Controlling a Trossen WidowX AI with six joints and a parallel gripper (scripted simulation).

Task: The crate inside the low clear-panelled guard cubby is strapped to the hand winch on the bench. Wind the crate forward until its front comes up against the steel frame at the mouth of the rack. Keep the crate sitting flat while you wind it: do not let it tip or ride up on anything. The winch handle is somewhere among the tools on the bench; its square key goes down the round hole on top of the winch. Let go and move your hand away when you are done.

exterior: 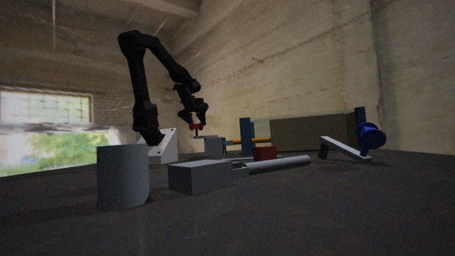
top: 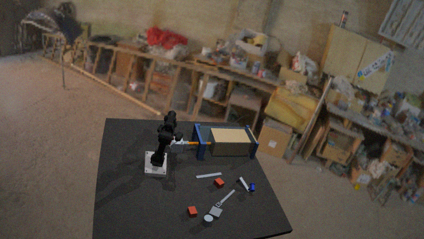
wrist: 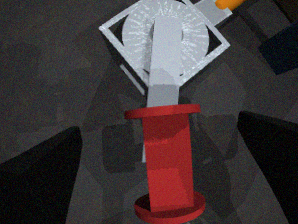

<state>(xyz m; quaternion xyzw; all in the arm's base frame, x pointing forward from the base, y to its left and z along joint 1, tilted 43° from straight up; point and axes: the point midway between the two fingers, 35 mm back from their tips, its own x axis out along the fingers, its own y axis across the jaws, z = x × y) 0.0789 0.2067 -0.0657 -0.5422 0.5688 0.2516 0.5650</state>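
Now: the red knob 2 cm to the right of my gripper tip, 1 cm below it and 1 cm behind it. Round my gripper tip: grey winch (12 cm below, 5 cm to the left, 4 cm ahead); then grey bar (30 cm ahead, 20 cm to the right, 15 cm below); then clear-panelled cubby (45 cm ahead, 12 cm to the left, 3 cm below).
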